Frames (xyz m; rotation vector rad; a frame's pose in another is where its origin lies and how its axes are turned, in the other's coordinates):
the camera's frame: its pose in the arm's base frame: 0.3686 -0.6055 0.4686 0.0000 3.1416 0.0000
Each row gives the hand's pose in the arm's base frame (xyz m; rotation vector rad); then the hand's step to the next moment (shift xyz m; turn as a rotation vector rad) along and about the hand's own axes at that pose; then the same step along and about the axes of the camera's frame.
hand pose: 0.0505 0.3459 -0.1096 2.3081 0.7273 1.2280
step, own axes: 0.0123 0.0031 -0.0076 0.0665 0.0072 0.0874
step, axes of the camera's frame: -0.0001 0.0062 -0.0134 -0.1071 0.0253 -0.0004
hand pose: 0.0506 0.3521 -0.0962 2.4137 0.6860 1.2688
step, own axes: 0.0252 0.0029 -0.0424 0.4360 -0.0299 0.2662
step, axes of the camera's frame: 0.0223 0.0142 -0.0417 -0.4266 0.2493 -0.1331
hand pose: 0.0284 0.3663 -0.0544 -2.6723 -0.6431 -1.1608
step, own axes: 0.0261 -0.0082 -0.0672 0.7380 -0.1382 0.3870
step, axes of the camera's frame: 0.0321 -0.0049 -0.0649 -0.6413 0.4807 -0.2668
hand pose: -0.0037 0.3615 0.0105 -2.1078 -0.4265 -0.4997
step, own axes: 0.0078 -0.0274 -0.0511 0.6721 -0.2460 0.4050
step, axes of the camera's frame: 0.0160 -0.0272 -0.0492 -0.5367 0.5461 -0.2998
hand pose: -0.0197 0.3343 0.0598 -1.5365 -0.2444 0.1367
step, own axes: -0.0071 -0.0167 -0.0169 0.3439 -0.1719 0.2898
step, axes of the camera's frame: 0.0039 -0.0187 -0.0159 -0.2517 0.3580 -0.2007
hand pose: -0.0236 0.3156 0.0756 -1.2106 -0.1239 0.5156
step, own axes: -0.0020 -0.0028 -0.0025 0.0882 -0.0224 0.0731
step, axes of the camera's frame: 0.0000 -0.0037 -0.0020 -0.0582 0.0963 -0.0312
